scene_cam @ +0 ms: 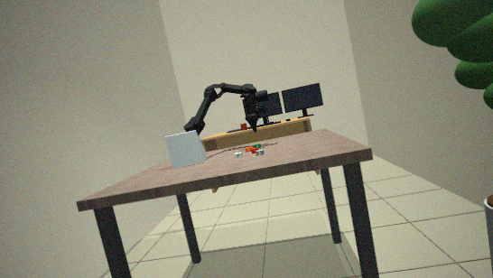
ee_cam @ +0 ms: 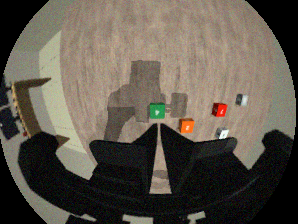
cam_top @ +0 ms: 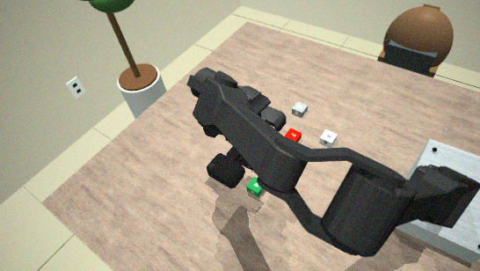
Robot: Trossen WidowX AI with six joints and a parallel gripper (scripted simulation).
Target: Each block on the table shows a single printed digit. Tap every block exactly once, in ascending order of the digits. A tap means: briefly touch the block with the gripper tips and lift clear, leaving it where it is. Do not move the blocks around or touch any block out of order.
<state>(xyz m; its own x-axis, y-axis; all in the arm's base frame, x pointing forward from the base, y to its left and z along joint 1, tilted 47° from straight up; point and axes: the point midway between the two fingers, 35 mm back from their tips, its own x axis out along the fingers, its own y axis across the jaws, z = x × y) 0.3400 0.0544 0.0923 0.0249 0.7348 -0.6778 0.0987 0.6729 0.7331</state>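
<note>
Right now my gripper tip is 270 mm to the left of the grey block and 80 mm above it. Also, from my gripper tip: orange block: 50 mm behind, 70 mm to the right, 80 mm below; then red block: 20 mm behind, 170 mm to the right, 80 mm below; then green block: 80 mm below.
</note>
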